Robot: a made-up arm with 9 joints. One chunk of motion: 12 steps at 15 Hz.
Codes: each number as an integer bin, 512 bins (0 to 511) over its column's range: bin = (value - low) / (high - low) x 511, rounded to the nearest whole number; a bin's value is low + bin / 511 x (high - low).
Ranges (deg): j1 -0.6..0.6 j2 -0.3..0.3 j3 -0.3..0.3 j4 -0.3..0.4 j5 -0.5..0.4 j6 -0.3..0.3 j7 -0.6..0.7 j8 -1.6..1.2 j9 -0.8..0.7
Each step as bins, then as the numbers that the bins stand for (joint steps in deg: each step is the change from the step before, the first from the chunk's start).
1 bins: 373 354 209 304 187 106 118 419 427
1 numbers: 0.276 0.116 -0.055 0.116 -0.171 -0.176 -0.300 0.696 0.453
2 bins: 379 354 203 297 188 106 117 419 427
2 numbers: 0.290 0.116 -0.062 0.107 -0.169 -0.176 -0.302 0.696 0.453
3 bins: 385 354 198 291 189 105 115 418 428
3 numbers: 0.304 0.116 -0.068 0.099 -0.167 -0.177 -0.307 0.690 0.456
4 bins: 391 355 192 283 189 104 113 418 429
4 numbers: 0.318 0.117 -0.075 0.088 -0.167 -0.178 -0.313 0.690 0.459
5 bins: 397 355 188 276 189 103 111 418 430
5 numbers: 0.332 0.117 -0.079 0.078 -0.167 -0.179 -0.318 0.690 0.462
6 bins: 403 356 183 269 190 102 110 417 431
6 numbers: 0.346 0.118 -0.085 0.068 -0.165 -0.180 -0.320 0.685 0.465
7 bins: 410 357 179 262 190 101 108 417 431
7 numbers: 0.363 0.119 -0.090 0.059 -0.165 -0.181 -0.325 0.685 0.465
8 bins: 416 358 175 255 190 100 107 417 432
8 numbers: 0.377 0.120 -0.095 0.049 -0.165 -0.183 -0.328 0.685 0.468
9 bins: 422 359 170 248 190 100 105 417 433
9 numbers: 0.391 0.122 -0.100 0.040 -0.165 -0.183 -0.333 0.685 0.471
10 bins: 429 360 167 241 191 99 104 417 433
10 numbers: 0.407 0.123 -0.104 0.030 -0.164 -0.184 -0.335 0.685 0.471
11 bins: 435 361 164 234 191 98 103 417 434
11 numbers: 0.422 0.124 -0.107 0.021 -0.164 -0.185 -0.338 0.685 0.474
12 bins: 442 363 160 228 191 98 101 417 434
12 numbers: 0.438 0.126 -0.112 0.012 -0.164 -0.185 -0.343 0.685 0.474
